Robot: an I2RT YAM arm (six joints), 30 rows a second.
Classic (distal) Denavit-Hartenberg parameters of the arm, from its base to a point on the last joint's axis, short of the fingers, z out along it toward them. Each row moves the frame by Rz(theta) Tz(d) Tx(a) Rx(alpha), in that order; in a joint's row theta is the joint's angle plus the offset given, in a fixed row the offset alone. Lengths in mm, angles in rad.
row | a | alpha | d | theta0
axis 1 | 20 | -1.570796 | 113.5 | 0
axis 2 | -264 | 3.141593 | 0 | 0
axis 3 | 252.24 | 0 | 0 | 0.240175
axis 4 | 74 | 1.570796 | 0 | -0.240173
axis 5 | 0 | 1.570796 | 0 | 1.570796
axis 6 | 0 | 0 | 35.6 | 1.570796
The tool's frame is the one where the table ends.
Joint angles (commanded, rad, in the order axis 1, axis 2, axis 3, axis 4, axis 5, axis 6), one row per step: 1.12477, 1.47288, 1.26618, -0.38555, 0.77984, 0.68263; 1.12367, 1.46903, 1.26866, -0.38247, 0.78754, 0.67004; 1.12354, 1.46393, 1.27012, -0.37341, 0.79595, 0.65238; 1.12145, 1.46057, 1.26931, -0.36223, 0.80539, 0.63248; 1.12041, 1.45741, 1.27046, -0.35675, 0.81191, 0.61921; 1.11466, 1.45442, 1.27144, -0.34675, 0.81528, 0.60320; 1.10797, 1.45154, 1.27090, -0.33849, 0.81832, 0.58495; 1.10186, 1.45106, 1.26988, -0.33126, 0.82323, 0.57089; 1.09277, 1.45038, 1.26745, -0.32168, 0.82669, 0.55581; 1.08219, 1.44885, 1.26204, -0.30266, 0.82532, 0.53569; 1.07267, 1.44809, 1.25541, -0.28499, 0.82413, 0.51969; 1.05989, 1.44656, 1.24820, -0.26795, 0.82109, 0.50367; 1.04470, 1.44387, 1.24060, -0.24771, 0.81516, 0.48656; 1.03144, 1.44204, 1.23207, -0.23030, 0.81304, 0.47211; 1.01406, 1.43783, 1.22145, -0.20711, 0.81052, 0.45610
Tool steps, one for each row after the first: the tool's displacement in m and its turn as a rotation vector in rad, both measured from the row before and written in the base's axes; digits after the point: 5 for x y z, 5 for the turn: 0.00018, -0.00091, 0.00238, -0.00458, -0.01077, -0.00257; -0.00010, -0.00079, 0.00293, -0.00373, -0.01483, -0.00044; 0.00063, -0.00080, 0.00182, -0.00776, -0.01486, -0.00272; 0.00021, -0.00071, 0.00190, -0.00471, -0.01018, -0.00182; 0.00160, -0.00118, 0.00214, -0.00279, -0.01107, -0.00302; 0.00179, -0.00146, 0.00144, -0.00789, -0.00986, -0.00307; 0.00186, -0.00100, 0.00048, -0.00805, -0.00800, -0.00565; 0.00267, -0.00147, 0.00025, -0.00773, -0.00797, -0.00713; 0.00308, -0.00149, 0.00026, -0.00496, -0.01020, -0.00287; 0.00280, -0.00129, -0.00049, -0.00425, -0.00800, -0.00342; 0.00355, -0.00207, -0.00052, -0.00436, -0.00710, -0.00512; 0.00407, -0.00260, -0.00004, -0.00143, -0.00824, -0.00469; 0.00356, -0.00240, -0.00082, -0.00391, -0.00703, -0.00707; 0.00441, -0.00358, -0.00029, -0.00026, -0.01033, -0.01048
